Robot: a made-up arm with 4 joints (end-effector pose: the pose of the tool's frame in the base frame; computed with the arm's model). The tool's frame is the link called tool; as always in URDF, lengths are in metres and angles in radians. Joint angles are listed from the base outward.
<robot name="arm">
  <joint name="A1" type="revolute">
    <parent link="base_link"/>
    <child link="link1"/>
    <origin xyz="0 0 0.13" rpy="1.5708 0 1.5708"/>
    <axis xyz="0 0 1"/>
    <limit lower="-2.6" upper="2.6" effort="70" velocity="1.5"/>
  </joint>
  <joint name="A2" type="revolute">
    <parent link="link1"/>
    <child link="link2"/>
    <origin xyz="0.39 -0.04 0.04" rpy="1.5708 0 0"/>
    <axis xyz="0 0 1"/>
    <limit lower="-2.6" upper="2.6" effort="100" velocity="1.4"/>
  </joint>
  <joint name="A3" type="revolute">
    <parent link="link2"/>
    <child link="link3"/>
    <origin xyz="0.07 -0.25 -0.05" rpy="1.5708 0 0"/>
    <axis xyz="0 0 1"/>
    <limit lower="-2.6" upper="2.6" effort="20" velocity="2.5"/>
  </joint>
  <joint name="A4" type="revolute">
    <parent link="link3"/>
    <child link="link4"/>
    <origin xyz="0.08 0 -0.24" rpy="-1.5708 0 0"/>
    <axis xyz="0 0 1"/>
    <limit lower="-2.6" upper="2.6" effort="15" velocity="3"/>
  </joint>
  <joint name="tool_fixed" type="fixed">
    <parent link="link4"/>
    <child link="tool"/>
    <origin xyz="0.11 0.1 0.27" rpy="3.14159 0 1.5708"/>
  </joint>
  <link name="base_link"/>
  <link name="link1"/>
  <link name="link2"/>
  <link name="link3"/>
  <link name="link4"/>
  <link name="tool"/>
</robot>
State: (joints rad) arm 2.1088 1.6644 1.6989 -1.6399
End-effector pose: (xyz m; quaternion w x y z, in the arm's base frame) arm -0.1670 -0.1666 0.6555 0.2730 0.6044 0.3766 0.6468
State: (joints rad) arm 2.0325 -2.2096 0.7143 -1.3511
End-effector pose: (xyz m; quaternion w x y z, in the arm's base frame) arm 0.0605 0.1644 0.5315 0.1676 -0.3331 -0.8557 0.3588
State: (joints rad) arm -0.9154 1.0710 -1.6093 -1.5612
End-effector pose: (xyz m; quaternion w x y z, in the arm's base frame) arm 0.2751 0.5582 -0.2658 0.6836 -0.1344 -0.5512 0.4591
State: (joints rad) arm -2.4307 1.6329 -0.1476 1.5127
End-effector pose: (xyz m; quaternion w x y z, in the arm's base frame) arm 0.1297 -0.3801 0.1445 0.0683 0.0275 -0.9365 -0.3429
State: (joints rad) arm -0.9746 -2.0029 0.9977 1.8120
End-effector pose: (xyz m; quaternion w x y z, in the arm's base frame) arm 0.1733 0.2159 -0.3662 0.8464 -0.2697 -0.3598 0.2854
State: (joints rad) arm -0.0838 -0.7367 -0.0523 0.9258
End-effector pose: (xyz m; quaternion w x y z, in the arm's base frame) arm 0.0413 0.5705 -0.1750 0.9951 -0.0241 0.0154 -0.0951
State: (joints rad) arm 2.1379 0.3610 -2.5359 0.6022
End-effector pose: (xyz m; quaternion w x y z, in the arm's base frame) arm 0.2120 -0.4997 0.3619 0.7036 -0.6875 -0.1764 -0.0342
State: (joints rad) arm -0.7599 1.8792 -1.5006 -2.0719
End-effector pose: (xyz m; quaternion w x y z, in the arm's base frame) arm 0.4179 0.3858 -0.0909 0.5766 -0.5194 -0.5560 0.2978
